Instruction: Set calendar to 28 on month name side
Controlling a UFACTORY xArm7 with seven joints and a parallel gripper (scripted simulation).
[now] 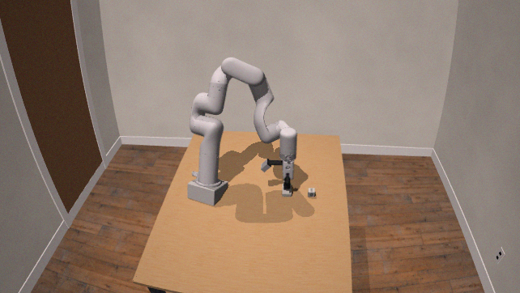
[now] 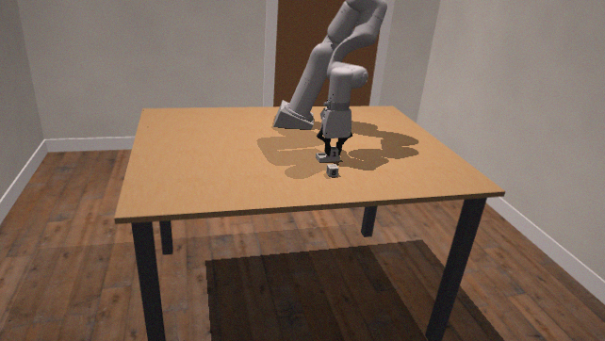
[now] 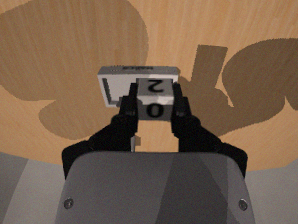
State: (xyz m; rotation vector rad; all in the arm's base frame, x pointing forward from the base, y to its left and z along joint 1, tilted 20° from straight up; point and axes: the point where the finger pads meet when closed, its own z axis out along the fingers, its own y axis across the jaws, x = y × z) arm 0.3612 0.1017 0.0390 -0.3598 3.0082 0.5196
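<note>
Now: the grey calendar tray 30 mm below my hand and 20 mm to the right of it.
</note>
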